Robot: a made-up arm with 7 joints. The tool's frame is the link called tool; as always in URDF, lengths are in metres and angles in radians. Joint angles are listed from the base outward.
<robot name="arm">
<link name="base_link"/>
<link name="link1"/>
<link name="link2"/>
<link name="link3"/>
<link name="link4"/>
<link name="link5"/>
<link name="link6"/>
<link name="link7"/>
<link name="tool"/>
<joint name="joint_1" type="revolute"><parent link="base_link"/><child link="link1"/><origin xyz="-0.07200 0.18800 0.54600" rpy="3.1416 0.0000 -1.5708"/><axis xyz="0 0 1"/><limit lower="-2.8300" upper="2.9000"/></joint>
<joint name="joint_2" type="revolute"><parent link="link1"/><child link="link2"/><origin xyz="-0.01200 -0.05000 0.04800" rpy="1.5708 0.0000 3.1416"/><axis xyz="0 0 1"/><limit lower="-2.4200" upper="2.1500"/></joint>
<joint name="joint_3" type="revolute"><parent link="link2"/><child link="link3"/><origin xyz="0.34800 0.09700 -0.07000" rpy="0.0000 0.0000 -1.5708"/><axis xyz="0 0 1"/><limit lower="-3.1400" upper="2.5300"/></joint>
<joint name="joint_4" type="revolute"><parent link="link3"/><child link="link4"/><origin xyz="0.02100 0.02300 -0.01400" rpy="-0.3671 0.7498 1.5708"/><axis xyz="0 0 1"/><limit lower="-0.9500" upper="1.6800"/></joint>
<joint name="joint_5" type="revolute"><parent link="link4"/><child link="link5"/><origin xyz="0.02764 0.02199 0.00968" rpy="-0.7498 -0.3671 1.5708"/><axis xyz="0 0 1"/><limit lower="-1.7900" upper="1.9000"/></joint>
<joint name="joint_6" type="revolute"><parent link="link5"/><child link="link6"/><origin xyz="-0.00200 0.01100 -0.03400" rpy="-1.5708 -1.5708 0.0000"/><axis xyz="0 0 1"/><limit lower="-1.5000" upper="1.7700"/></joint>
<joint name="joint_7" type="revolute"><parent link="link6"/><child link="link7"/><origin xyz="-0.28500 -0.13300 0.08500" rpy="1.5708 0.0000 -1.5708"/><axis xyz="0 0 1"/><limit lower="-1.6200" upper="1.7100"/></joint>
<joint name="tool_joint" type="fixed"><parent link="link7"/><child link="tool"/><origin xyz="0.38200 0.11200 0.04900" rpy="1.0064 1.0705 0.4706"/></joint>
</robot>
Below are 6 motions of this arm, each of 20 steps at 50 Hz.
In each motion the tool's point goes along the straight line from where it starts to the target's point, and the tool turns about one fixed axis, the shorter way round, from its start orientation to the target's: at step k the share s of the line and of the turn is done. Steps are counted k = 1, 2, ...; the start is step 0. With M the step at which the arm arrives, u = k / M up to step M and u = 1 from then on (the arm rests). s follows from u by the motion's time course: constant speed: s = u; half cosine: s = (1 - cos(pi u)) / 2; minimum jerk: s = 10 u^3 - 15 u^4 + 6 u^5.
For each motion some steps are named. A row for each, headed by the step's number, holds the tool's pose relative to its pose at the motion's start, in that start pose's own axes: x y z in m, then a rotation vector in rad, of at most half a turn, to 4 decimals.
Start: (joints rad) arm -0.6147 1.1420 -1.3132 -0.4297 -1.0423 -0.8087 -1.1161
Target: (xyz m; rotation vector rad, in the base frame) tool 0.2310 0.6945 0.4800 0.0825 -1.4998 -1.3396
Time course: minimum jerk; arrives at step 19
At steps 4, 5, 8, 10, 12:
4: -0.0055 -0.0079 0.0015 0.0357 -0.0552 -0.0126
5: -0.0097 -0.0140 0.0026 0.0634 -0.0981 -0.0225
8: -0.0292 -0.0422 0.0078 0.1905 -0.2948 -0.0675
10: -0.0453 -0.0654 0.0121 0.2953 -0.4569 -0.1046
12: -0.0606 -0.0876 0.0163 0.3954 -0.6119 -0.1401

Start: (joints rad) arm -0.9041 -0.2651 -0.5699 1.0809 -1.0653 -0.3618 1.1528
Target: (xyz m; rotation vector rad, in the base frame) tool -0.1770 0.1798 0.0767 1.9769 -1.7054 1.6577
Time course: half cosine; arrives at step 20
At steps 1, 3, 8, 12, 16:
1: 0.0015 -0.0003 -0.0005 -0.0009 0.0017 -0.0020
3: 0.0131 -0.0023 -0.0046 -0.0081 0.0152 -0.0173
8: 0.0828 -0.0143 -0.0291 -0.0513 0.0963 -0.1098
12: 0.1569 -0.0270 -0.0552 -0.0973 0.1825 -0.2080
16: 0.2168 -0.0374 -0.0763 -0.1344 0.2522 -0.2874

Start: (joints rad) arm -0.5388 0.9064 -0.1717 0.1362 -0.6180 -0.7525 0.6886
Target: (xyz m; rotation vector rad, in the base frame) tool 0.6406 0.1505 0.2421 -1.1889 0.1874 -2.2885
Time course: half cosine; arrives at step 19
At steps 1, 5, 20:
1: 0.0003 0.0008 -0.0002 -0.0014 0.0013 0.0002
5: 0.0079 0.0179 -0.0045 -0.0329 0.0307 0.0044
20: 0.0492 0.1108 -0.0277 -0.2036 0.1905 0.0273

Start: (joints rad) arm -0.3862 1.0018 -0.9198 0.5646 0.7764 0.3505 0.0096
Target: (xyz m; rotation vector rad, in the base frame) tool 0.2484 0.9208 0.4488 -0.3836 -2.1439 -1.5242
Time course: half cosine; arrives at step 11
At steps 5, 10, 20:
5: -0.0061 0.0070 -0.0009 0.0082 0.0072 0.0128
10: -0.0140 0.0160 -0.0020 0.0187 0.0163 0.0291
20: -0.0143 0.0163 -0.0021 0.0191 0.0167 0.0297

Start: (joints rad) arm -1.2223 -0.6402 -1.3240 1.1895 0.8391 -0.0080 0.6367
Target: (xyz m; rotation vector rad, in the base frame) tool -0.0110 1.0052 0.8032 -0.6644 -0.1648 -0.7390
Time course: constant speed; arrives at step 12
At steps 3, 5, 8, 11, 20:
3: 0.0211 -0.0194 0.0241 0.0378 0.0074 -0.0080
5: 0.0352 -0.0324 0.0402 0.0631 0.0123 -0.0134
8: 0.0564 -0.0518 0.0643 0.1009 0.0197 -0.0215
11: 0.0775 -0.0712 0.0884 0.1387 0.0271 -0.0295
20: 0.0845 -0.0777 0.0965 0.1513 0.0295 -0.0322

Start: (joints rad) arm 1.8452 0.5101 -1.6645 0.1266 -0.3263 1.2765 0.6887
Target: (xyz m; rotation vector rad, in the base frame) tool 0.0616 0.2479 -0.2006 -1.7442 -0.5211 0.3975
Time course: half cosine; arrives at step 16
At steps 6, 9, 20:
6: 0.0978 -0.0106 -0.0523 -0.1086 -0.0437 -0.1815
9: 0.1894 -0.0206 -0.1013 -0.2103 -0.0846 -0.3513
20: 0.3169 -0.0344 -0.1695 -0.3519 -0.1416 -0.5879

